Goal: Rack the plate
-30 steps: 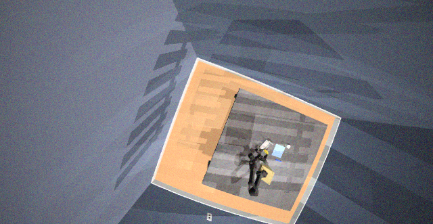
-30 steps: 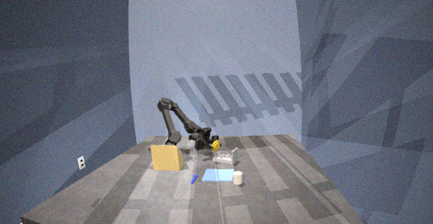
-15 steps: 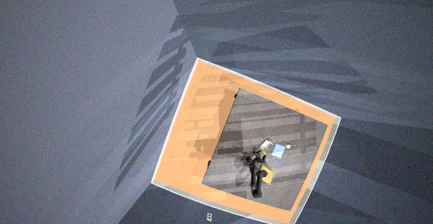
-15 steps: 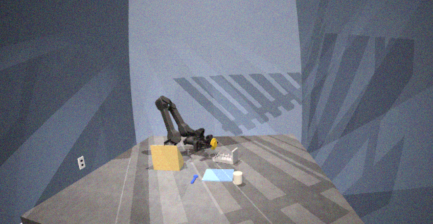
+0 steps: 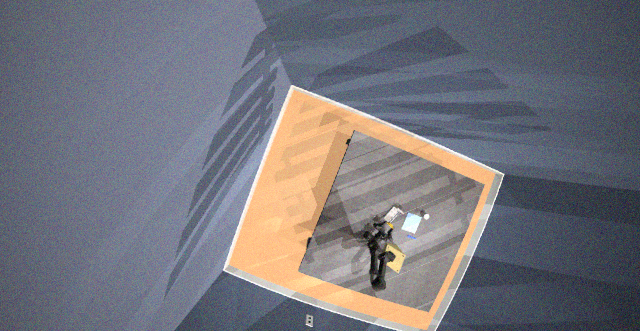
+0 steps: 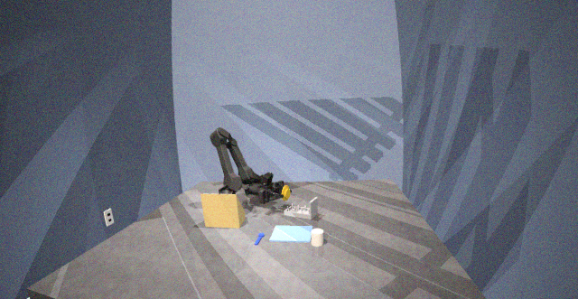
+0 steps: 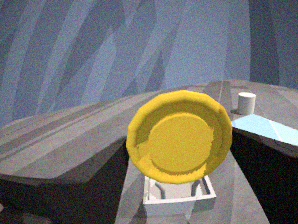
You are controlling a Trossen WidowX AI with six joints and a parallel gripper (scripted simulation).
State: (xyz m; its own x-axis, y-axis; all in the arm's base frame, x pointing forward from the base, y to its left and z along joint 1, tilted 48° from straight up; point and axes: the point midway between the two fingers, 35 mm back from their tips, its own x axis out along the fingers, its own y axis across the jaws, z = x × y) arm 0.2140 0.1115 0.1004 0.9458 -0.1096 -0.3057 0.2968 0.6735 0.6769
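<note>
Right now the dish rack is 7 cm below my gripper tip, 6 cm ahead of it and 2 cm to the right of it. Round my gripper tip: blue spoon (28 cm to the right, 9 cm below, 6 cm behind); white cup (29 cm to the right, 16 cm ahead, 7 cm below); yellow plate (1 cm behind).
</note>
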